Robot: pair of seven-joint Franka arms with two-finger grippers.
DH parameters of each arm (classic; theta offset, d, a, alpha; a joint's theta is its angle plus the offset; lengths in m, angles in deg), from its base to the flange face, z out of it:
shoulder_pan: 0 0.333 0 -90
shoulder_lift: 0 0 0 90
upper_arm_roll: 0 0.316 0.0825 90
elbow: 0 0 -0.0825 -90
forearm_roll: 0 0.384 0 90
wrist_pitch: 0 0 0.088 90
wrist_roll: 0 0.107 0 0
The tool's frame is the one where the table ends.
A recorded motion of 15 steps. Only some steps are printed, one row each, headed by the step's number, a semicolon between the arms.
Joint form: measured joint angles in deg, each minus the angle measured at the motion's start. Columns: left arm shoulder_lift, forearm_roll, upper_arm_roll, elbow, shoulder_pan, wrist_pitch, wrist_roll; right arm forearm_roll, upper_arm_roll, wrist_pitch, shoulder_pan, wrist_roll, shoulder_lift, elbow.
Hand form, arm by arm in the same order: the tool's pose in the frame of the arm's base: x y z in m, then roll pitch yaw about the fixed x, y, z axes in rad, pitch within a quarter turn. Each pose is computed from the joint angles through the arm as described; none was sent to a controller.
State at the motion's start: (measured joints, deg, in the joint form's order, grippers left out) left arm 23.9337 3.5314 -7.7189 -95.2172 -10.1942 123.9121 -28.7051; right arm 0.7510 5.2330 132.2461 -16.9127 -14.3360 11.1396 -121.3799
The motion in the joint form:
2: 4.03 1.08 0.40 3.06 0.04 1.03 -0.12; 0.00 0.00 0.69 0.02 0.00 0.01 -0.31
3: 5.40 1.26 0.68 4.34 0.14 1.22 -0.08; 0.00 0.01 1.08 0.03 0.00 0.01 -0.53
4: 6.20 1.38 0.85 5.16 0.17 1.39 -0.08; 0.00 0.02 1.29 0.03 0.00 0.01 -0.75
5: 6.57 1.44 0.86 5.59 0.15 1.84 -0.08; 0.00 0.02 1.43 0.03 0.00 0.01 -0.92
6: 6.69 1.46 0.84 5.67 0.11 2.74 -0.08; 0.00 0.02 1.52 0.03 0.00 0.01 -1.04
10: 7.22 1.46 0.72 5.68 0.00 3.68 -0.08; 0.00 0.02 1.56 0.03 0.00 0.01 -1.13
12: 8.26 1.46 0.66 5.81 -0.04 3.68 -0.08; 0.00 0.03 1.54 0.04 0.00 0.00 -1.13
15: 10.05 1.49 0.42 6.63 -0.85 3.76 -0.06; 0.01 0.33 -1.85 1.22 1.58 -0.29 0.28
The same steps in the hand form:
2: 0.6636 -0.1936 0.3551 3.1076 -0.0824 0.1737; 0.5561 -0.1153 0.3201 -3.1157 -0.0090 0.0359
3: 0.6704 -0.1905 0.3492 3.1090 -0.0849 0.1787; 0.5557 -0.1150 0.3191 -3.1165 -0.0118 0.0362
4: 0.6746 -0.1890 0.3464 3.1090 -0.0886 0.1816; 0.5549 -0.1147 0.3177 -3.1164 -0.0117 0.0363
5: 0.6771 -0.1896 0.3462 3.1050 -0.0966 0.1816; 0.5543 -0.1146 0.3167 -3.1163 -0.0111 0.0363
6: 0.6786 -0.1908 0.3470 3.0976 -0.1097 0.1810; 0.5538 -0.1144 0.3160 -3.1162 -0.0106 0.0363
10: 0.6795 -0.1939 0.3423 3.0918 -0.1152 0.1777; 0.5534 -0.1144 0.3153 -3.1160 -0.0098 0.0363
12: 0.6798 -0.1950 0.3306 3.0966 -0.1000 0.1758; 0.5534 -0.1142 0.3154 -3.1160 -0.0096 0.0367
15: 0.6794 -0.2075 0.3156 3.0987 -0.0842 0.1583; 0.5574 -0.1001 0.3236 -3.1083 0.0196 0.0359

